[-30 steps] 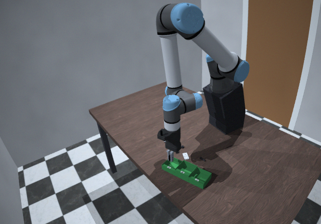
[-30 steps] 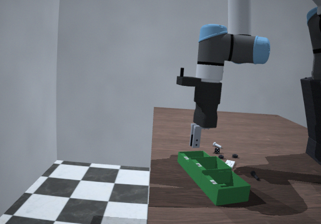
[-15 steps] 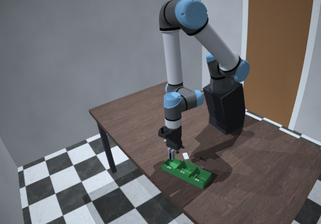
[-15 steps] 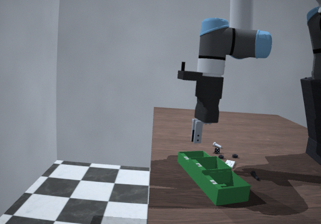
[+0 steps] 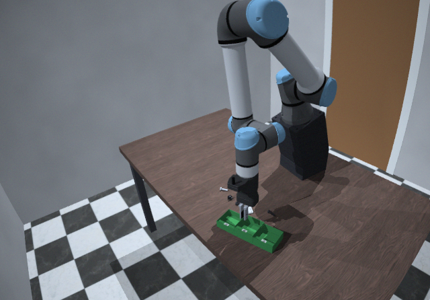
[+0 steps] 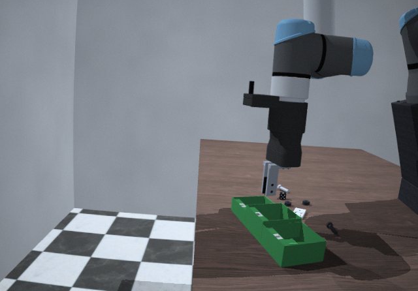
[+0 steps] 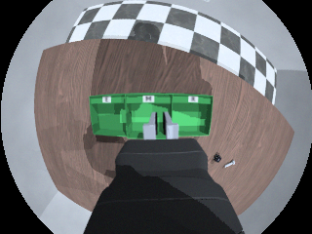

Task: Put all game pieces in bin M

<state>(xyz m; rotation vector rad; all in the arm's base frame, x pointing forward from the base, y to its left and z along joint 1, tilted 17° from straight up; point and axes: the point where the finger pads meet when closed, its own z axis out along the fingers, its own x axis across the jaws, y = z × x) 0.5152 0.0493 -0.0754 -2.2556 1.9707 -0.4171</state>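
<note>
Now: hand 1 cm past the green bin, 2 cm to the right of it and 7 cm above it. Also, from my hand: black die (12 cm behind, 17 cm to the right, 9 cm below); then black bolt (15 cm behind, 2 cm to the left, 9 cm below); then white domino (11 cm behind, 6 cm to the right, 9 cm below).
</note>
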